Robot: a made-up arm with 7 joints. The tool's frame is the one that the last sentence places. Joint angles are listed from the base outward.
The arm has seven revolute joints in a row. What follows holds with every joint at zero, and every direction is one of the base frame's. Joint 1 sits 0.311 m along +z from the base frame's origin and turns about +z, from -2.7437 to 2.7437 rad. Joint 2 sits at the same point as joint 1 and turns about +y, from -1.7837 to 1.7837 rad. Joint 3 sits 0.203 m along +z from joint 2 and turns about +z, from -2.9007 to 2.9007 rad. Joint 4 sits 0.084 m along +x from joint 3 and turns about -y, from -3.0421 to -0.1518 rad. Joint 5 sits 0.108 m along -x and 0.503 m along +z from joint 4 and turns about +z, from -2.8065 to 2.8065 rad. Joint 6 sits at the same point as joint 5 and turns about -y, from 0.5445 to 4.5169 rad. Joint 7 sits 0.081 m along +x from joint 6 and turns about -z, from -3.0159 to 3.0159 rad. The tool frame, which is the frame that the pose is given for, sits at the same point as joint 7; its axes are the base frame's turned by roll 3.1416, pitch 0 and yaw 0 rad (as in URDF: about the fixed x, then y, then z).
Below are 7 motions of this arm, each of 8 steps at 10 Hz.
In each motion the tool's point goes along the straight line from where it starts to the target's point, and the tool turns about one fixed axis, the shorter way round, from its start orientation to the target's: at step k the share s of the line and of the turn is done. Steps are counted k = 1, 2, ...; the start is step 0. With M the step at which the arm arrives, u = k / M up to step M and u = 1 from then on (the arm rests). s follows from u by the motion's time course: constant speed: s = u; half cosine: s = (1 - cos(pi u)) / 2; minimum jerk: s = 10 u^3 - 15 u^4 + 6 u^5.
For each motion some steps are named. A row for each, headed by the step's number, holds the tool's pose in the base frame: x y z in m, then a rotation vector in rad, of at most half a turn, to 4 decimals.
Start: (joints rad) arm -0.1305 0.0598 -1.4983 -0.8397 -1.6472 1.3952 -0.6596
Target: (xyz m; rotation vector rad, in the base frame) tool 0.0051 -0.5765 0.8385 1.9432 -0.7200 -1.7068
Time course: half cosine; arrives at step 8
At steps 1, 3, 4, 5, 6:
1: 0.0002 -0.4535 0.9766 1.0579 -1.3929 -1.3438
3: 0.0016 -0.4881 0.9377 1.3150 -1.2387 -1.4663
4: 0.0025 -0.5126 0.9103 1.4938 -1.1135 -1.5440
5: 0.0035 -0.5370 0.8828 1.6693 -0.9744 -1.6136
6: 0.0044 -0.5578 0.8595 1.8149 -0.8454 -1.6657

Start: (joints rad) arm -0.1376 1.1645 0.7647 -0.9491 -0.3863 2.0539 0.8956
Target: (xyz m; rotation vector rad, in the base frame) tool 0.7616 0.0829 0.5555 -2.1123 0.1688 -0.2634
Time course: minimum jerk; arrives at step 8
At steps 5, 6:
5: 0.7637 0.1236 0.4764 -2.2831 0.3141 -0.1735
6: 0.7624 0.0982 0.5258 -2.1775 0.2225 -0.2306

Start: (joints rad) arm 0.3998 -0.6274 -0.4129 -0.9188 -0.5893 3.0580 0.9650
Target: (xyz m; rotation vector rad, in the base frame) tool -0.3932 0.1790 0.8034 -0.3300 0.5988 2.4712
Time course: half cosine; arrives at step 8
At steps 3, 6, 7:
3: -0.1445 -0.0390 0.9773 -0.2557 0.1420 -2.9866
6: -0.3405 0.1328 0.8402 -0.2223 0.4690 2.6630
7: -0.3795 0.1670 0.8130 -0.3030 0.5665 2.5219

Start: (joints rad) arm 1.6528 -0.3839 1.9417 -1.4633 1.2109 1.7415 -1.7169
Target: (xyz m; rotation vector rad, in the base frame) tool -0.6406 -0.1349 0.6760 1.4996 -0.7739 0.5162
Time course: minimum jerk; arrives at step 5
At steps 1, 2, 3, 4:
1: -0.5845 -0.3829 0.5830 2.0621 -1.1913 0.7781
2: -0.6000 -0.3146 0.6086 1.9090 -1.0742 0.7049
3: -0.6217 -0.2185 0.6447 1.6912 -0.9123 0.6034
4: -0.6372 -0.1501 0.6703 1.5347 -0.7990 0.5320

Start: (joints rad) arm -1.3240 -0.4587 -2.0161 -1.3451 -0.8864 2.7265 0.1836
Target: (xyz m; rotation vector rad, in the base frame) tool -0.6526 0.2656 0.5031 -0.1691 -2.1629 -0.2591
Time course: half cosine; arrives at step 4
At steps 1, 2, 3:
1: -0.6230 0.2440 0.6283 -0.1258 -1.9859 -0.4784
2: -0.6352 0.2530 0.5764 -0.1437 -2.0610 -0.3895
3: -0.6475 0.2619 0.5246 -0.1616 -2.1336 -0.2979

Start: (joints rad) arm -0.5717 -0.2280 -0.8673 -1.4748 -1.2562 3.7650 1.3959
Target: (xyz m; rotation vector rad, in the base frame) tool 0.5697 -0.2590 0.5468 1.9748 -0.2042 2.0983
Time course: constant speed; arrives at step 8
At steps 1, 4, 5, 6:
1: 0.1162 -0.4360 0.7363 1.3112 -0.5744 2.1030
4: 0.3106 -0.3602 0.6551 1.5961 -0.4276 2.1206
5: 0.3753 -0.3349 0.6280 1.6911 -0.3748 2.1202
6: 0.4401 -0.3096 0.6009 1.7860 -0.3199 2.1164

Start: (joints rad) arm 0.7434 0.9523 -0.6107 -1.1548 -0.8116 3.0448 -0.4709
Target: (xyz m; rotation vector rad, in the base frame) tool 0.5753 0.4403 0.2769 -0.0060 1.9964 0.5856
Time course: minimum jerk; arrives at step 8
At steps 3, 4, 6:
3: 0.6477 0.3443 0.2820 0.8889 1.8164 0.7892
4: 0.6252 0.3741 0.2804 0.6139 1.8972 0.7342
6: 0.5856 0.4266 0.2776 0.1228 1.9850 0.6192

